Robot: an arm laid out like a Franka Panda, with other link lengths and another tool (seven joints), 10 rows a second.
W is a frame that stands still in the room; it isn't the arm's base.
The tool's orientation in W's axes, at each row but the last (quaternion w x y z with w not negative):
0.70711, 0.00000, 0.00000, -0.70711
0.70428, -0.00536, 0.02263, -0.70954
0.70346, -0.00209, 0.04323, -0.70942
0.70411, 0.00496, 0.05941, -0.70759
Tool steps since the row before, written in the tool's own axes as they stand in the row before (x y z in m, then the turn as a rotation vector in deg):
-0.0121, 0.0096, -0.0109, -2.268, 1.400, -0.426
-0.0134, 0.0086, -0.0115, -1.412, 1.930, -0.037
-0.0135, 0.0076, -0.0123, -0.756, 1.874, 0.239
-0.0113, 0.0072, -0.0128, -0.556, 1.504, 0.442
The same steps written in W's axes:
0.0096, 0.0121, -0.0109, 1.400, 2.268, -0.426
0.0082, 0.0136, -0.0115, 1.938, 1.399, -0.079
0.0069, 0.0141, -0.0120, 1.893, 0.728, 0.161
0.0063, 0.0124, -0.0122, 1.538, 0.511, 0.373

